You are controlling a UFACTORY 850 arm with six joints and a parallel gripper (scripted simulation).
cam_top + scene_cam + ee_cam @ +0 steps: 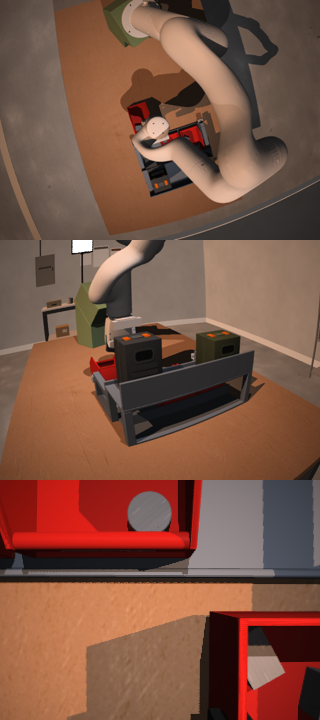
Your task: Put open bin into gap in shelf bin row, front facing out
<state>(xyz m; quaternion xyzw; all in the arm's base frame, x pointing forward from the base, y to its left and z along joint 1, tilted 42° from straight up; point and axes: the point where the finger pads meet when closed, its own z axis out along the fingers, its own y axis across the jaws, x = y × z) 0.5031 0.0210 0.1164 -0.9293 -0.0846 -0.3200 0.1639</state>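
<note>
My hand is 50 mm to the left of the red bin, 20 mm above it and 10 mm past it. Also, from my hand: grey part: 190 mm to the left, 90 mm ahead, 50 mm below; grey shelf: 180 mm ahead, 130 mm to the left; dark part: 70 mm to the right, 50 mm below, 30 mm ahead.
</note>
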